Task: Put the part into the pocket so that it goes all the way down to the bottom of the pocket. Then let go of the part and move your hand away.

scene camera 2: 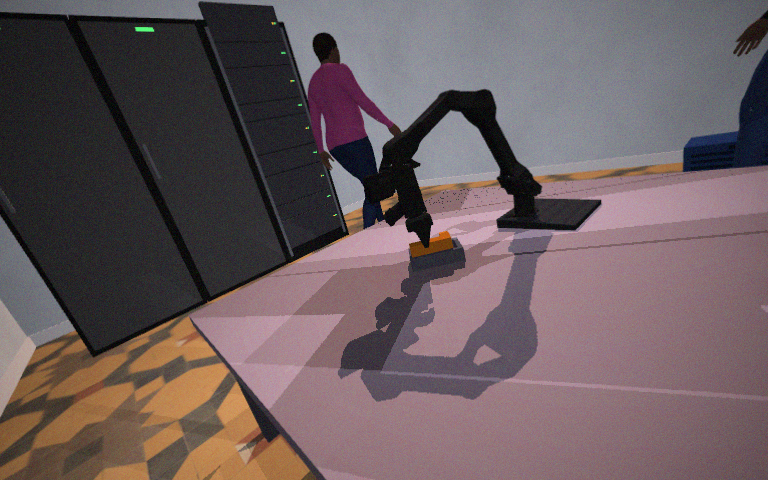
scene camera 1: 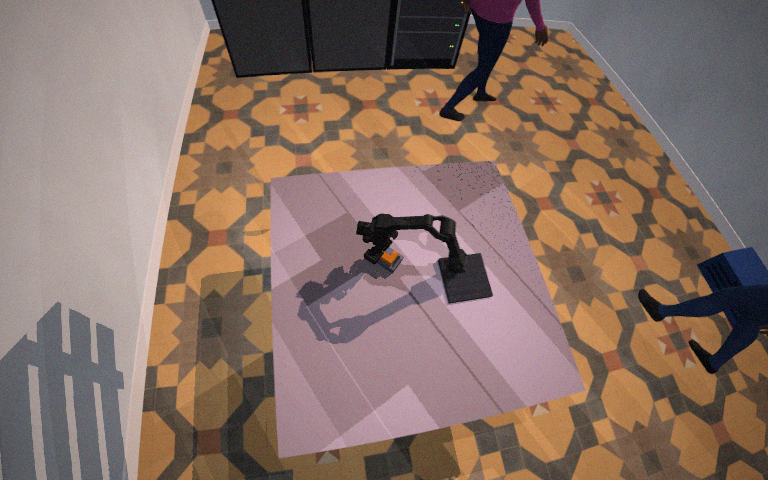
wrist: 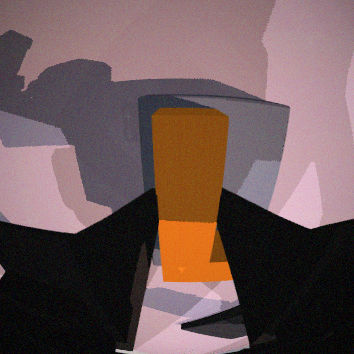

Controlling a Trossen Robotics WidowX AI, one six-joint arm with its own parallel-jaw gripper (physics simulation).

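Where they show: gripper, between the fingertips: (scene camera 2: 426, 245) (scene camera 1: 380, 254) (wrist: 186, 195); arm's base, origin of its link: (scene camera 2: 524, 213) (scene camera 1: 455, 267).
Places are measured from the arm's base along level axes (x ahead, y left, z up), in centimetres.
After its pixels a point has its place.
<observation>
The part is an orange block (scene camera 1: 390, 257) @[x 28.5, y -13.0, z 4.2 cm] (scene camera 2: 431, 245) @[x 32.3, y -14.6, z 3.3 cm] (wrist: 189, 165) @[x 33.0, y -18.3, z 4.2 cm]. It lies along the top of the grey pocket block (scene camera 1: 395, 265) @[x 26.9, y -9.7, z 1.2 cm] (scene camera 2: 443, 257) @[x 32.0, y -12.0, z -0.2 cm] (wrist: 256, 140) @[x 29.9, y -21.1, z 1.2 cm] and sticks up above its rim, near the middle of the pink mat (scene camera 1: 411, 362) @[x 35.6, y 32.1, z -2.4 cm]. My gripper (scene camera 1: 377, 254) @[x 31.8, y -16.5, z 3.0 cm] (scene camera 2: 423, 236) @[x 31.8, y -16.5, z 3.0 cm] (wrist: 186, 195) @[x 31.8, y -16.5, z 3.0 cm] is shut on the near end of the part, with a black finger on each side of it in the wrist view. The inside of the pocket is hidden, so I cannot tell how deep the part sits.
The arm's black base plate (scene camera 1: 467, 284) @[x -2.1, y 9.4, z -0.6 cm] (scene camera 2: 554, 212) @[x -0.3, y 8.0, z -0.5 cm] stands to the right of the pocket. Dark server cabinets (scene camera 1: 334, 33) (scene camera 2: 215, 143) line the back wall. A person in a magenta top (scene camera 1: 487, 52) (scene camera 2: 344, 114) walks on the tiled floor beyond the mat.
</observation>
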